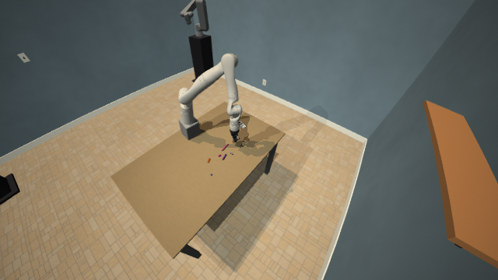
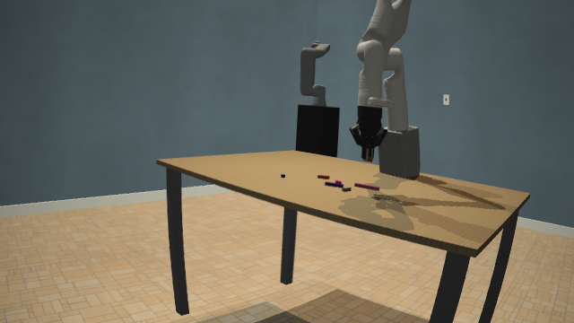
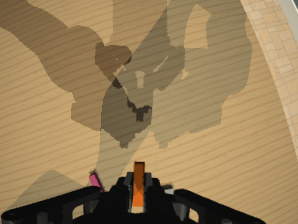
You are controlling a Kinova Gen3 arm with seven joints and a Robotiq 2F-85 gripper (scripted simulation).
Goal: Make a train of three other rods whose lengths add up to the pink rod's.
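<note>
My gripper is now 32 cm to the left of the blue rod and 11 cm above it. The rest, counted from my hand: pink rod 8 cm behind, 3 cm to the right, 11 cm below; then grey rod 1 cm ahead, 6 cm to the right, 11 cm below; then purple rod 2 cm behind, 12 cm to the right, 11 cm below.
</note>
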